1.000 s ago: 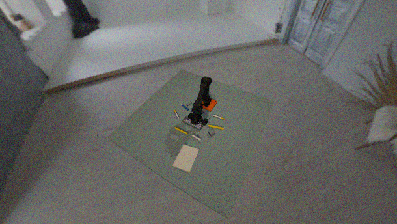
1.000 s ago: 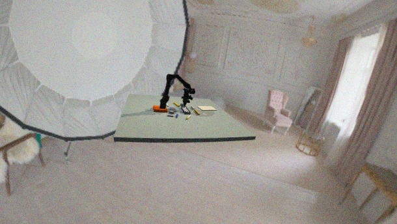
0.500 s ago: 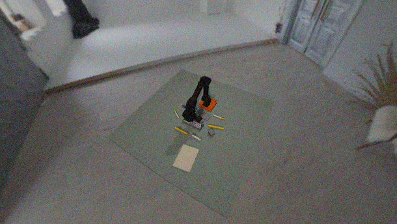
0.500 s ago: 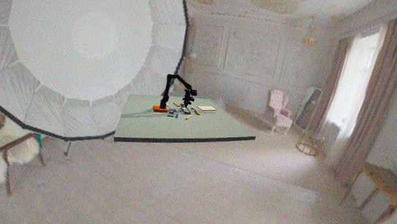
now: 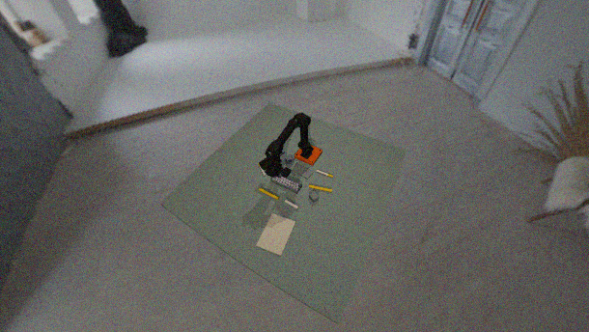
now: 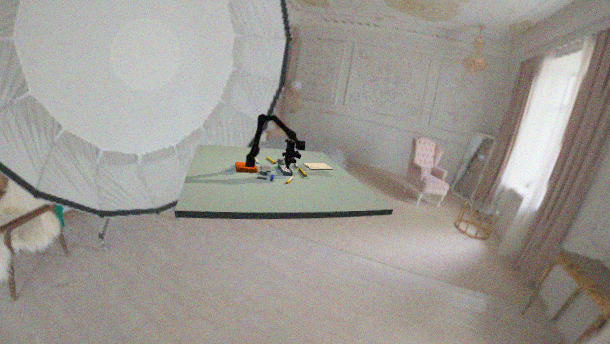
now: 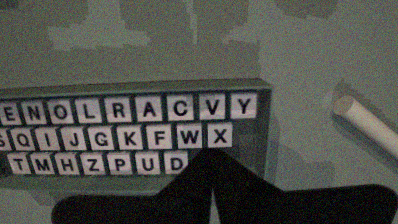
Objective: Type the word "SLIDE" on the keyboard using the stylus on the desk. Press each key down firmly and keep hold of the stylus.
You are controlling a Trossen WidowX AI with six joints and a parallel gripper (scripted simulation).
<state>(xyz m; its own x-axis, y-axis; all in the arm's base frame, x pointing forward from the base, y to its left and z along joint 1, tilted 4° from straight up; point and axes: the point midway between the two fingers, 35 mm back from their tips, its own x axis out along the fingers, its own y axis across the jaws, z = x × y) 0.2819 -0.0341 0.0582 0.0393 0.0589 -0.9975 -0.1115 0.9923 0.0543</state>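
My gripper tip is 130 mm past the blue stylus, 160 mm to the left of it and 30 mm above it. Round my gripper tip: whitish cylinder (100 mm ahead, 200 mm to the left, 30 mm below); then grey block (20 mm behind, 280 mm to the left, 30 mm below); then grey flat plate (160 mm behind, 90 mm to the left, 40 mm below).
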